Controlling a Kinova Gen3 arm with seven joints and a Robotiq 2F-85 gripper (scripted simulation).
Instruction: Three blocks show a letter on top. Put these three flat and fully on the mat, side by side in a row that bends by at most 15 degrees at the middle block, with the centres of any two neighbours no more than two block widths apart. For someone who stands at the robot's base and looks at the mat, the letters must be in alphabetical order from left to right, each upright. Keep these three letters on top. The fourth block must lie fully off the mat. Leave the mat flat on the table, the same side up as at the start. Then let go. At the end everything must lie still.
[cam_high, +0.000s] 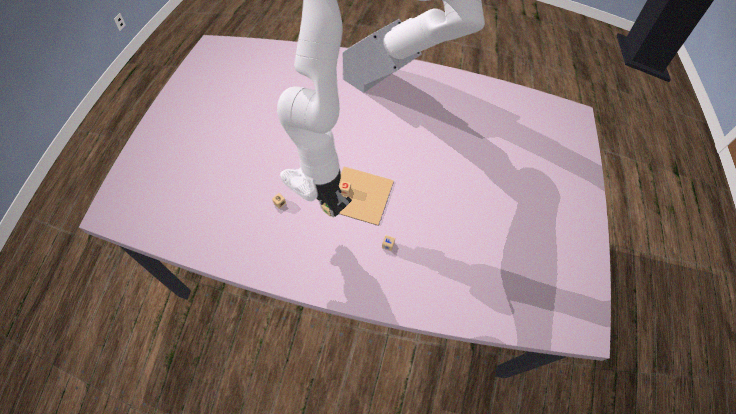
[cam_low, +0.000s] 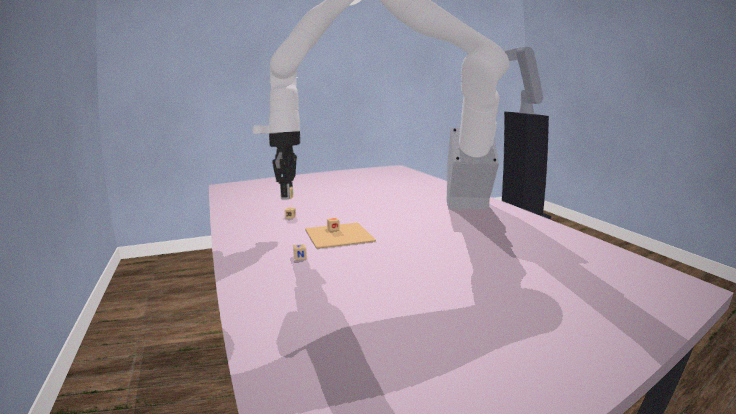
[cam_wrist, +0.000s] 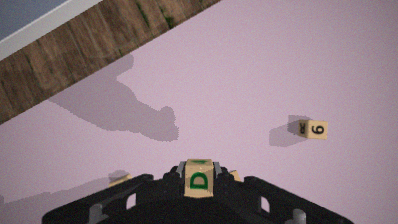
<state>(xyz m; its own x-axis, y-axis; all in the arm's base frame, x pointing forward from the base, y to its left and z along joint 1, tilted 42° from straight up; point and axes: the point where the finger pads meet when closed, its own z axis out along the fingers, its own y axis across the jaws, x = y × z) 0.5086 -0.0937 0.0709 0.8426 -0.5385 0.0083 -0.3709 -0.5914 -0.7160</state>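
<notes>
Now: the tan mat 110 mm below my hand, 110 mm behind it and 40 mm to the left of it. Round my hand: blue N block (150 mm to the left, 100 mm below); green D block (10 mm below).
</notes>
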